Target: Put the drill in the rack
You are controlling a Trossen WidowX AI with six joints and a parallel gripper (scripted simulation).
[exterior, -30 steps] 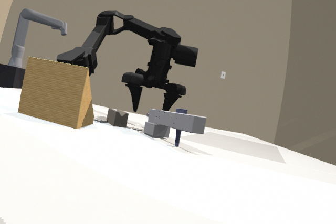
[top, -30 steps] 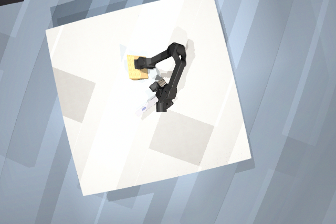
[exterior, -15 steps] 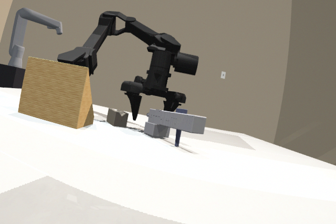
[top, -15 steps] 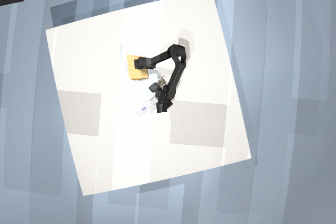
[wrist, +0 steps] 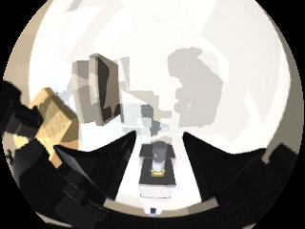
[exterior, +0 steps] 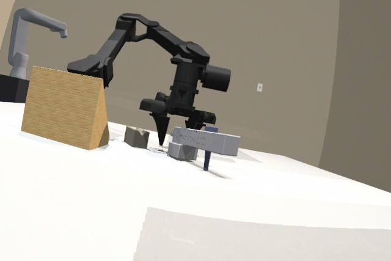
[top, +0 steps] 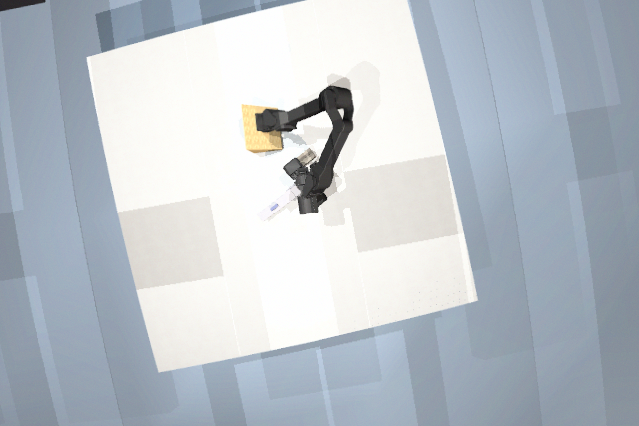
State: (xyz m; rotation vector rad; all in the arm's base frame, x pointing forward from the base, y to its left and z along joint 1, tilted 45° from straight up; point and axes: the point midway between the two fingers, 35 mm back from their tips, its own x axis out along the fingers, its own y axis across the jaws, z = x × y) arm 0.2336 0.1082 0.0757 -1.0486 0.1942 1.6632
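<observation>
Now: gripper tip 3 cm short of the drill, 5 cm to the left of it and 3 cm below it. Also, from my gripper tip: key (7 cm ahead, 12 cm to the right, 4 cm above); rack block (9 cm behind, 1 cm to the left); grey housing (6 cm ahead, 10 cm to the right, 3 cm above).
</observation>
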